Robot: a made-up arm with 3 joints. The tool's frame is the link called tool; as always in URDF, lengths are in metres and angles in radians. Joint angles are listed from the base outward.
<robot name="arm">
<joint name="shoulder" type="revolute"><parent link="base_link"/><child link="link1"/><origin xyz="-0.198 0.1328 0.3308" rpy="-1.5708 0 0"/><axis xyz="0 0 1"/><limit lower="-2.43" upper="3.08"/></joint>
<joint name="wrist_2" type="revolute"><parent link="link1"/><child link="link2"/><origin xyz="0.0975 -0.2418 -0.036" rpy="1.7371 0.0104 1.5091"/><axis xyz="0 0 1"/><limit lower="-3.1" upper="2.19"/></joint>
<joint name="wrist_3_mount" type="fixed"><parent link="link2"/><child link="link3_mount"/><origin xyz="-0.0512 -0.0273 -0.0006" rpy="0 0 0"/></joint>
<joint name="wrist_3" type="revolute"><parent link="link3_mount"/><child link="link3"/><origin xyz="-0.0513 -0.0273 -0.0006" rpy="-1.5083 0 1.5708"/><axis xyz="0 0 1"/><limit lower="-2.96" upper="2.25"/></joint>
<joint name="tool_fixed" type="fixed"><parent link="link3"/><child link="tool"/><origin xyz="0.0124 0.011 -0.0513" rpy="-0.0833 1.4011 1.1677"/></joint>
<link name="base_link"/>
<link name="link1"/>
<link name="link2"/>
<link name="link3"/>
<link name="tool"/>
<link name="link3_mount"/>
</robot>
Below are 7 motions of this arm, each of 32 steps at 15 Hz.
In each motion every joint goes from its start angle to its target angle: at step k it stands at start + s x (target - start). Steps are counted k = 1, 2, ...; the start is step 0. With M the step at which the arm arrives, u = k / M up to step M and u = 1 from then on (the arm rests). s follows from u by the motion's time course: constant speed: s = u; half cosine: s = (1 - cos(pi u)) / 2; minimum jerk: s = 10 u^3 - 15 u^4 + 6 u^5.
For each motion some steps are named. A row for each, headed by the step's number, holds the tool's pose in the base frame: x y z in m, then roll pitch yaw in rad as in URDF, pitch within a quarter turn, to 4 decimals.
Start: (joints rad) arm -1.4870 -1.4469 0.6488
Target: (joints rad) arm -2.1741 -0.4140 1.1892
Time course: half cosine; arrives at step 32
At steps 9, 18, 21, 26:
9: -0.5079 0.1340 0.3963 2.8571 0.3544 -1.2751
18: -0.5219 0.1014 0.2974 2.8868 0.0845 -0.8403
21: -0.5166 0.0896 0.2652 2.8540 -0.0438 -0.7241
26: -0.5027 0.0742 0.2261 2.7786 -0.2280 -0.5856

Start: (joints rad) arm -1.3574 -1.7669 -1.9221
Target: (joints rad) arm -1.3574 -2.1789 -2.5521
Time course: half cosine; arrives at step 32
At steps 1, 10, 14, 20, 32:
1: -0.4473 0.1534 0.5033 -1.0618 0.0977 -1.6712
10: -0.4437 0.1570 0.5040 -0.9393 0.0637 -1.7748
14: -0.4406 0.1599 0.5044 -0.8373 0.0363 -1.8610
20: -0.4352 0.1644 0.5044 -0.6705 -0.0061 -2.0013
32: -0.4286 0.1689 0.5037 -0.4874 -0.0483 -2.1539

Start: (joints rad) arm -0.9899 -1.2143 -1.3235
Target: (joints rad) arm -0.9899 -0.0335 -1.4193
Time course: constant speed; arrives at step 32
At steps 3, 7, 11, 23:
3: -0.3933 0.1230 0.5825 -1.8413 0.4496 -1.0798
7: -0.3970 0.1141 0.5831 -1.7627 0.4951 -0.9225
11: -0.3995 0.1047 0.5829 -1.6749 0.5304 -0.7585
23: -0.3997 0.0761 0.5780 -1.3782 0.5636 -0.2416

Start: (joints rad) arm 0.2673 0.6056 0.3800
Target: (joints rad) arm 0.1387 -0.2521 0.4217
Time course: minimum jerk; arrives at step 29
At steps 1, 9, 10, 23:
1: -0.0663 0.0326 0.5609 -0.9974 0.8629 2.0434
9: -0.0693 0.0358 0.5736 -0.8749 0.9887 2.1764
10: -0.0702 0.0370 0.5771 -0.8297 1.0223 2.2240
23: -0.0861 0.0646 0.6186 0.5325 1.1851 -2.6935

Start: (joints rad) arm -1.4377 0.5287 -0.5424
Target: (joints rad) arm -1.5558 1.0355 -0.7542
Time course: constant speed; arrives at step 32
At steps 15, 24, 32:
15: -0.4430 0.0357 0.4308 -2.0507 0.0243 0.9125
24: -0.4372 0.0346 0.4236 -2.0394 -0.0162 1.0567
32: -0.4317 0.0348 0.4178 -2.0346 -0.0426 1.1864

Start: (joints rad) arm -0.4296 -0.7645 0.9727
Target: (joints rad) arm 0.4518 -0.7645 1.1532
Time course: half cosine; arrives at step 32
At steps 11, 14, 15, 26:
11: -0.1900 0.0958 0.6565 1.0218 0.7609 -1.7772
14: -0.1505 0.0955 0.6534 0.8393 0.7260 -1.8826
15: -0.1368 0.0954 0.6512 0.7777 0.7111 -1.9168
26: -0.0138 0.0944 0.6011 0.2562 0.5141 -2.1632

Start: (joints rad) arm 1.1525 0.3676 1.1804
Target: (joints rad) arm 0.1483 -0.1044 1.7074
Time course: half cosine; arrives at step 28
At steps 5, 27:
5: 0.0701 0.0270 0.4030 -0.8783 0.4014 2.9028
27: -0.0849 0.0393 0.6163 -0.4073 1.2206 -2.3188

